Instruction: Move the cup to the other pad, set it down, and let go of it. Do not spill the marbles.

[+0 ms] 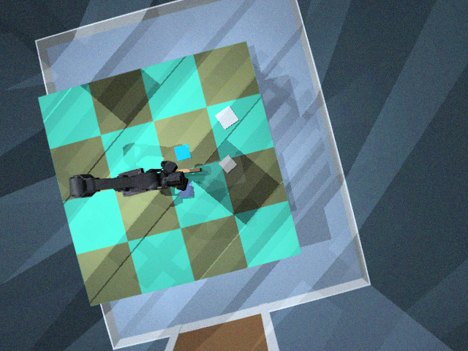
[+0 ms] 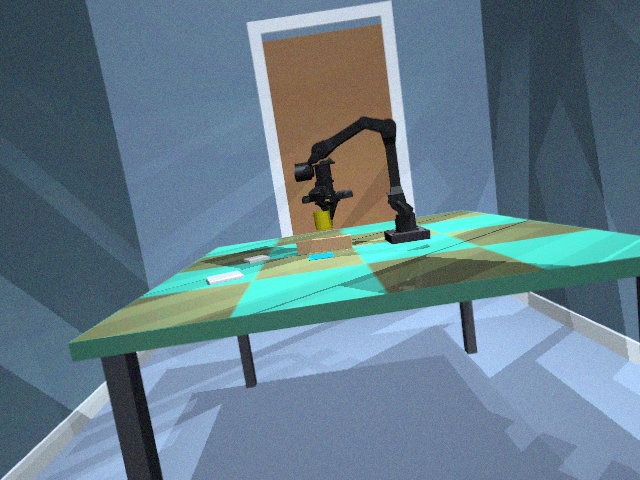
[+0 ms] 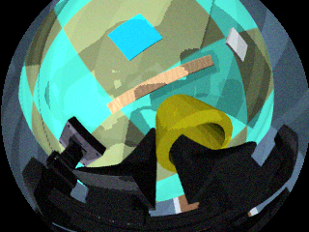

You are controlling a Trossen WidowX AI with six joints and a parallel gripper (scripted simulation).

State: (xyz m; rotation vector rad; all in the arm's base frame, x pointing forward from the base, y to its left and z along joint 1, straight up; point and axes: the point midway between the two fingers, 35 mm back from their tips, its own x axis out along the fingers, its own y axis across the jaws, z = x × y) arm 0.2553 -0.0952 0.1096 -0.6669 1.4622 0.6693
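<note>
Now: gripper tip 9 cm above the low wooden wall, 4 cm short of it and 3 cm to the right of it. From my gripper tip the other things lie so: lilac pad 11 cm below, 7 cm to the right; then yellow cup 2 cm to the right, 2 cm ahead.
</note>
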